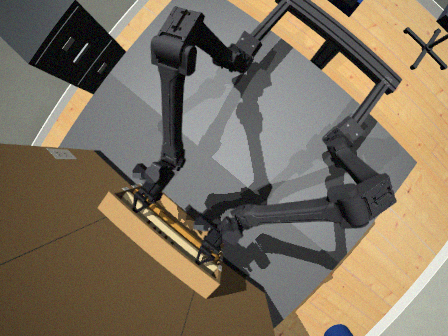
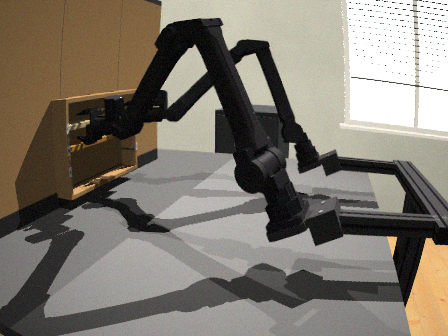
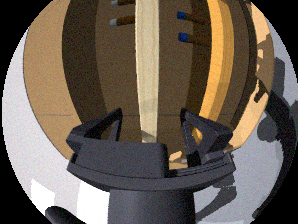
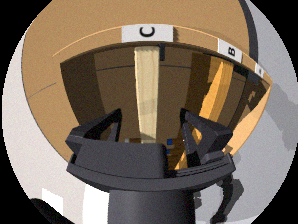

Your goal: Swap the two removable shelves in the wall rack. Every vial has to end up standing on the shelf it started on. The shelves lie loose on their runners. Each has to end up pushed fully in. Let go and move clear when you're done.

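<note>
Image 1 gives me a pale shelf (image 1: 146, 214). My left gripper (image 3: 151, 111) is visible as well, and in image 4 I can see both my right gripper (image 4: 150, 112) and the shelf (image 4: 147, 58).
</note>
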